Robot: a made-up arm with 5 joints.
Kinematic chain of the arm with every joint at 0, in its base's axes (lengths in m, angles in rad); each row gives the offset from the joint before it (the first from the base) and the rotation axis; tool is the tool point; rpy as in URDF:
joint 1: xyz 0.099 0 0.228 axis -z
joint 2: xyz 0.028 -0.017 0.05 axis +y
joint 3: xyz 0.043 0 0.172 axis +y
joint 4: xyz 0.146 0 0.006 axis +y
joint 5: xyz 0.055 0.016 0 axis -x
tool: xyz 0 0 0 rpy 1.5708 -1.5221 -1.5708
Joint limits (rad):
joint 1: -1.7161..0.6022
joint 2: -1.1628..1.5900
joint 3: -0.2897..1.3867
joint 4: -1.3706..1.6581
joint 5: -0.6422..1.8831
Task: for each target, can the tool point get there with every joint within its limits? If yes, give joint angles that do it. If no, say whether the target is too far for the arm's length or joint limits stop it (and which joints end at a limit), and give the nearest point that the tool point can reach.
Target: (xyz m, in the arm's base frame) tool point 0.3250 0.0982 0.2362
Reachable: yes | joints -0.4141 0.5035 0.4768 0.3804 -0.2666
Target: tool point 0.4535 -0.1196 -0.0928
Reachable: no: too far | nearest point 0.3601 -0.0881 0.0476 | short by 0.172 m
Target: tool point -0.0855 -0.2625 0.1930
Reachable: no: joint limits stop it (at a limit: joint 1, joint 2, joint 3) | nearest point 0.0998 -0.0018 0.1937 | short by 0.320 m
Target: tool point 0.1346 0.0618 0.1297
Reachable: yes | joints -1.0615 1.3401 1.1231 -0.4398 1.4779
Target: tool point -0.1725 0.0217 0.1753
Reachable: no: joint limits stop it (at a limit: joint 1) | nearest point 0.0912 0.0603 0.1753 | short by 0.266 m
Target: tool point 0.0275 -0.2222 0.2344
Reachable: no: joint limits stop it (at a limit: joint 1) | nearest point 0.1536 -0.0387 0.2344 | short by 0.223 m
